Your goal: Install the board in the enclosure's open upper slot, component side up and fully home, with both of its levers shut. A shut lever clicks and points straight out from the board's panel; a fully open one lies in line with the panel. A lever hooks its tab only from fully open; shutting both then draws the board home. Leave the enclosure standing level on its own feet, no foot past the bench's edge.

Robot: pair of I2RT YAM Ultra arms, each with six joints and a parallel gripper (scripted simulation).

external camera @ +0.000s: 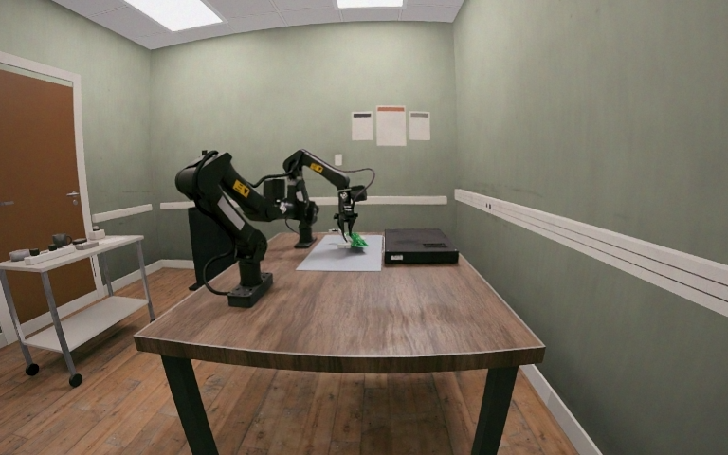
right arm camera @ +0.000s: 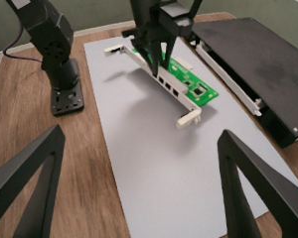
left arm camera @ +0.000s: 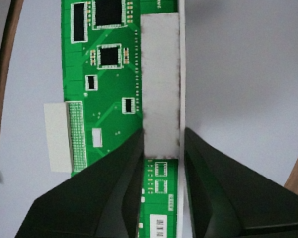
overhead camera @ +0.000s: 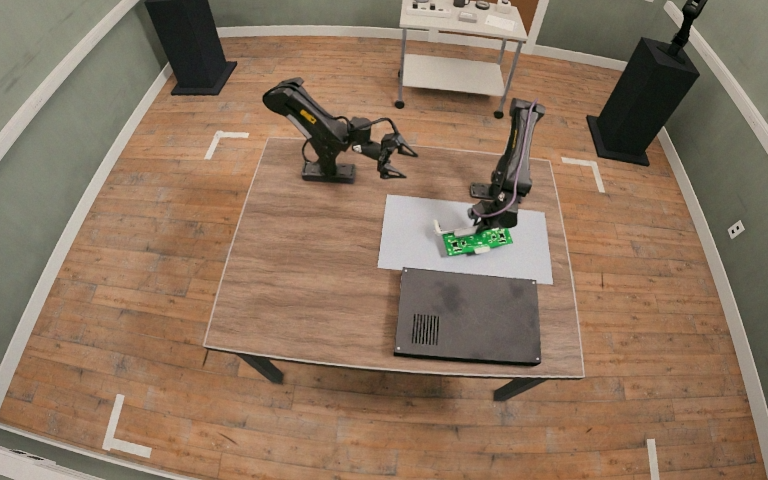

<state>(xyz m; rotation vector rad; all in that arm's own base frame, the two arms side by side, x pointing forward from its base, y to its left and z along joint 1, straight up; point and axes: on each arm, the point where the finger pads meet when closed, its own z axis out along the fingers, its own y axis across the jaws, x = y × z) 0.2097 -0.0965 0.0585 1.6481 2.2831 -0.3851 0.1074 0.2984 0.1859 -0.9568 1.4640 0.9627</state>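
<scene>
My left hand is 20 mm past the green board, 10 mm to the left of it and 10 mm above it. Also, from my left hand: black enclosure (280 mm ahead, 10 mm to the right, 30 mm below); grey mat (20 mm to the right, 70 mm below).
</scene>
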